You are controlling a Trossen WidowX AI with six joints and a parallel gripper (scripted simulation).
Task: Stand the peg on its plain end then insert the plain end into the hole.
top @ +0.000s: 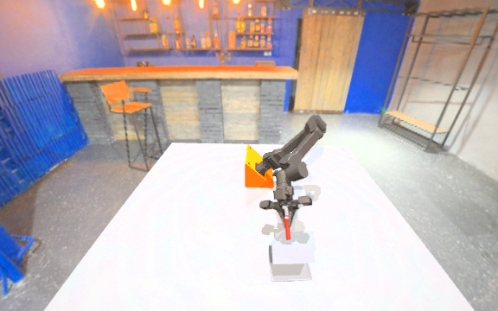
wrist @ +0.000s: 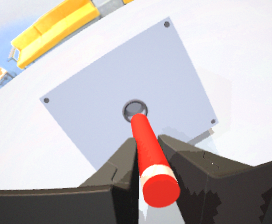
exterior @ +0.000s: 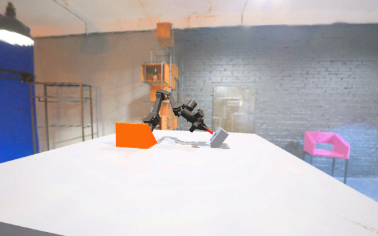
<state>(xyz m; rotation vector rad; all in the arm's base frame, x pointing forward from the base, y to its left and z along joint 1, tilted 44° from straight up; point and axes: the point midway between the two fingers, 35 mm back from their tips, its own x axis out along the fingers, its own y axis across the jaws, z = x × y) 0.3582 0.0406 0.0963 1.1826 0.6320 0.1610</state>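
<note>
The grey sloped panel is 7 cm ahead of my gripper tip, 5 cm below it and 1 cm to the left of it. The rest, counted from my gripper tip: red peg: 1 cm behind, 1 cm above.
</note>
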